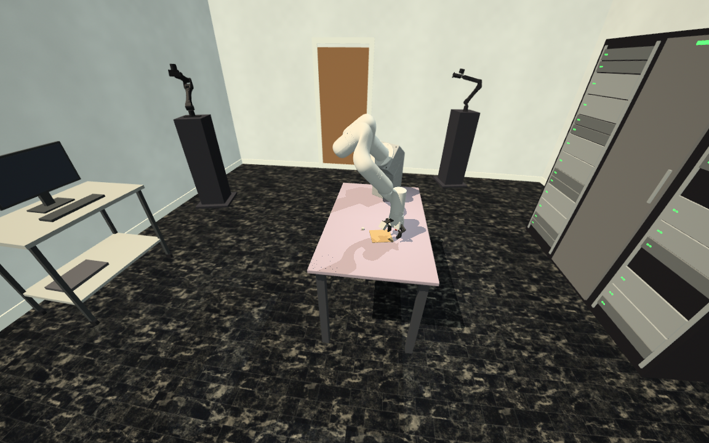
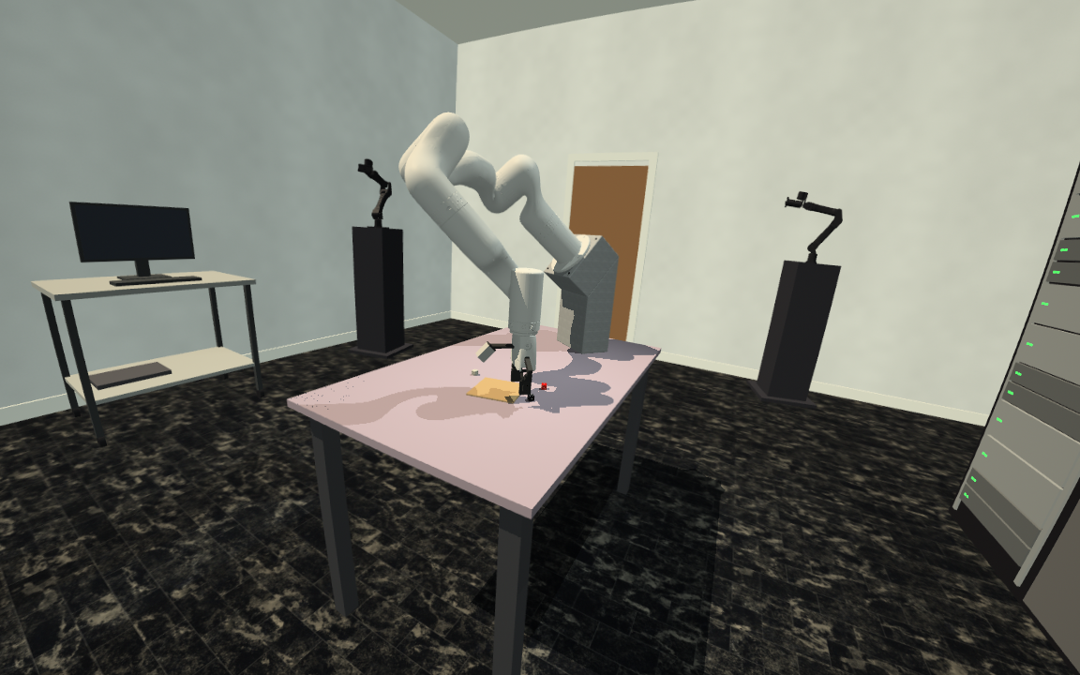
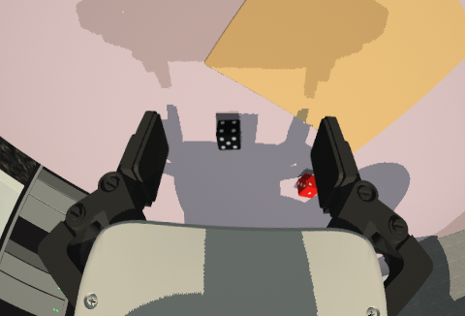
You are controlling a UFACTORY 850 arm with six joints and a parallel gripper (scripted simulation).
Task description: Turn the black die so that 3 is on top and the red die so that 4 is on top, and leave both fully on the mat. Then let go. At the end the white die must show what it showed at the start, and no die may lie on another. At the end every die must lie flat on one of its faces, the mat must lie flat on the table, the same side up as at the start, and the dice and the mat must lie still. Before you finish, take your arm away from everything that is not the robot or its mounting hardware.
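Now: the black die 10 mm behind my hand, 30 mm to the left of it and 40 mm below it. The rest, counted from my hand: mat (40 mm behind, 80 mm to the right, 40 mm below); red die (100 mm behind, 50 mm to the left, 40 mm below); white die (130 mm behind, 190 mm to the right, 40 mm below).
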